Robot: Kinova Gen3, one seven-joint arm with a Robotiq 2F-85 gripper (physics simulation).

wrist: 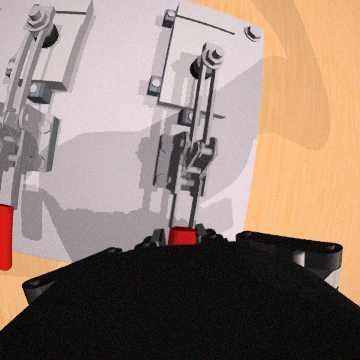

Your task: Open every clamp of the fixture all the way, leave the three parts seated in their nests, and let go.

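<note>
The right clamp stands on the fixture's pale base plate. Its arm reaches over a light grey block-like part, with the dark-tipped spindle over the part's surface. My gripper is shut on this clamp's red handle; the black gripper body hides the handle's lower end. The left clamp also has its arm over its part, and its red handle points toward the bottom of the view. Both parts sit against small dark stops. The third part and its clamp do not show.
A bolt stands at the base plate's upper right corner. The wooden table shows to the right of the plate and below its lower left edge. The left clamp's handle stands to the left of my gripper. Shadows cross the plate and table.
</note>
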